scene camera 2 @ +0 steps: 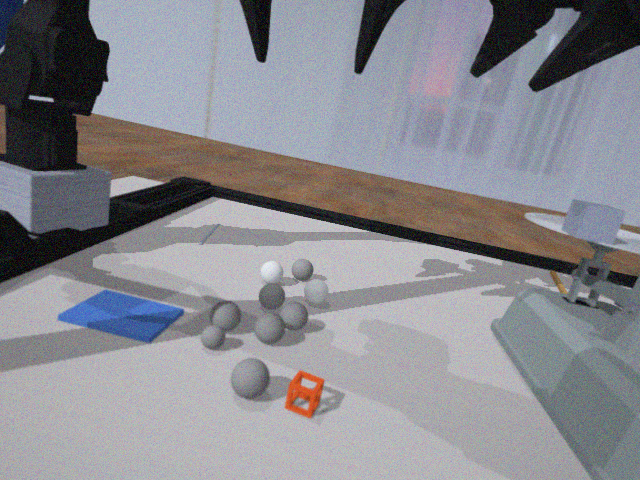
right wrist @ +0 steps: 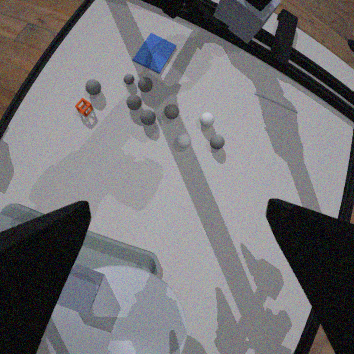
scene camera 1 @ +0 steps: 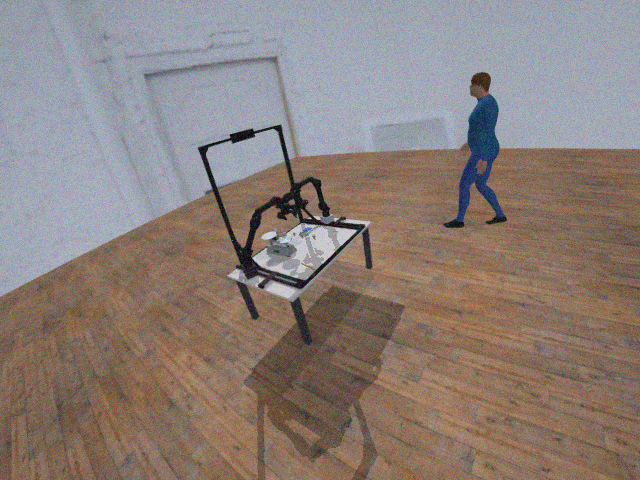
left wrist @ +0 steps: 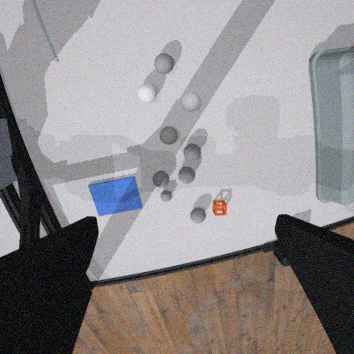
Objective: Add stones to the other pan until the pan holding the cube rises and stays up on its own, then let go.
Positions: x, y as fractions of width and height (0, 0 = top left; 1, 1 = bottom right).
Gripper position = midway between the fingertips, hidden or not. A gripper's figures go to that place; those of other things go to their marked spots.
The left gripper (scene camera 2: 0.48, 0.14): 0.42 m from the lens. The right gripper (scene camera 2: 0.78, 0.17) is 0.47 m from the lens. An orange wire-frame cube (scene camera 2: 0.49, 0.83): 0.33 m from the lens.
